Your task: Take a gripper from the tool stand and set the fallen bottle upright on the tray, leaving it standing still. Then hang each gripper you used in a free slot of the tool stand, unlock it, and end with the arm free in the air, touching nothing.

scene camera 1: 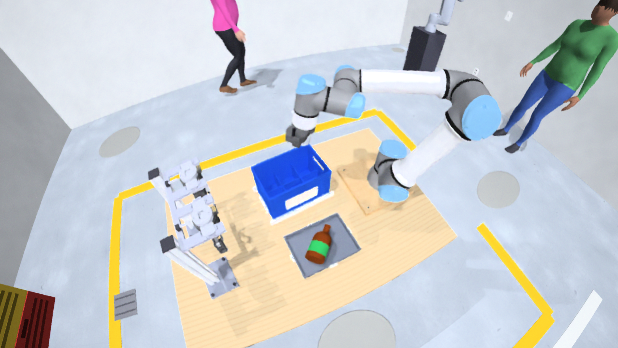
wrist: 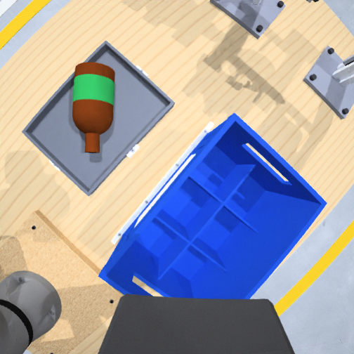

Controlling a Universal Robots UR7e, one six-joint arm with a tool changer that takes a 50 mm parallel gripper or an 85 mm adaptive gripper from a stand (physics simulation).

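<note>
The brown bottle (scene camera 1: 319, 246) (wrist: 93, 100) with a green band lies on its side in the grey tray (scene camera 1: 346, 235) (wrist: 137, 95). In the wrist view its neck points down the picture. The tool stand (scene camera 1: 222, 284) (wrist: 324, 75) is at the left in scene camera 1; part of it shows at the upper right in the wrist view. Two round couplings with dark gripper parts hang in its slots; their fingers are too small to read. The arm's dark tool end (scene camera 1: 300, 135) is high behind the blue crate, apart from bottle and stand, and I see no gripper fingers on it.
A blue crate (scene camera 1: 323, 183) (wrist: 295, 215) with dividers stands between the arm's tool end and the tray. The arm's base (scene camera 1: 385, 175) is on a wooden board (scene camera 1: 362, 202) (wrist: 60, 260) at the right. Two people stand beyond the yellow floor line.
</note>
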